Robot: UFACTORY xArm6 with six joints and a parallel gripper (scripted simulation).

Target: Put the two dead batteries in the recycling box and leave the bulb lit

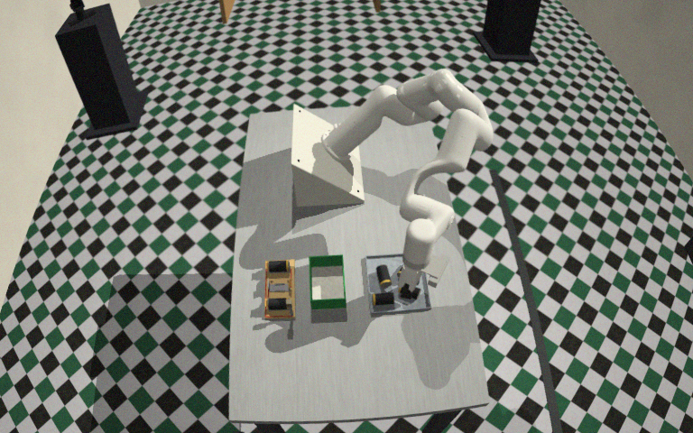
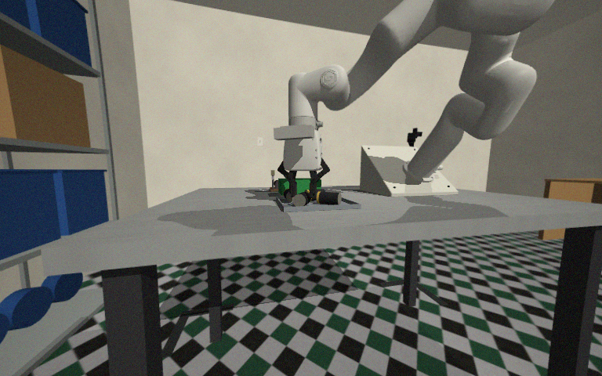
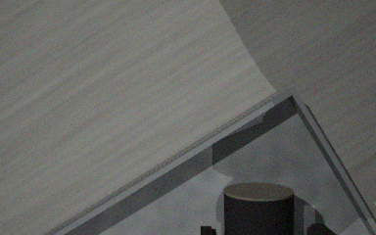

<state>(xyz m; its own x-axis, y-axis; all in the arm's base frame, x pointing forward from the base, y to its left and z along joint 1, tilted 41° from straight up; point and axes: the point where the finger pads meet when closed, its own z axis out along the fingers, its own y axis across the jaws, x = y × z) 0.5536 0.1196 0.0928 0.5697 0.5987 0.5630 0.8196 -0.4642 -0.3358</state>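
Now: hand 4 cm past the grey tray, 4 cm above it and 3 cm to the left of it. Also, from my hand: green recycling box (24 cm to the right, 6 cm behind, 3 cm below).
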